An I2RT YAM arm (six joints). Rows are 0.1 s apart.
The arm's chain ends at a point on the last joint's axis. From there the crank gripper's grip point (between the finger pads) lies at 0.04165 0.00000 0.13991 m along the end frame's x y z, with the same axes.
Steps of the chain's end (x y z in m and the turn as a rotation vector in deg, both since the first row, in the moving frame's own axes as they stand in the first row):
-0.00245 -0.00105 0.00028 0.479 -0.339 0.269
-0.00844 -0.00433 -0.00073 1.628 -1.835 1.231
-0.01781 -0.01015 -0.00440 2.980 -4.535 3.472
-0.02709 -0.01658 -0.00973 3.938 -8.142 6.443
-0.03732 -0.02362 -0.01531 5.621 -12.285 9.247
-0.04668 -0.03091 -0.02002 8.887 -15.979 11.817
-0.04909 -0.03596 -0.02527 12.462 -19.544 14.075
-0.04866 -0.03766 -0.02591 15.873 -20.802 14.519
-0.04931 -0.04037 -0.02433 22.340 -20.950 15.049
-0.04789 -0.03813 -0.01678 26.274 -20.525 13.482
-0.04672 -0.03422 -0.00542 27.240 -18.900 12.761
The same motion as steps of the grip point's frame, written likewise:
-0.00328 -0.00203 0.00052 0.479 -0.339 0.269
-0.01291 -0.00748 0.00049 1.628 -1.835 1.231
-0.02885 -0.01531 -0.00167 2.980 -4.535 3.472
-0.04699 -0.02280 -0.00543 3.938 -8.142 6.443
-0.06730 -0.03337 -0.01004 5.621 -12.285 9.247
-0.08503 -0.04857 -0.01506 8.887 -15.979 11.817
-0.09500 -0.06268 -0.02173 12.462 -19.544 14.075
-0.09637 -0.07294 -0.02430 15.873 -20.802 14.519
-0.09464 -0.09085 -0.02732 22.340 -20.950 15.049
-0.09118 -0.09800 -0.02357 26.274 -20.525 13.482
-0.08599 -0.09600 -0.01309 27.240 -18.900 12.761

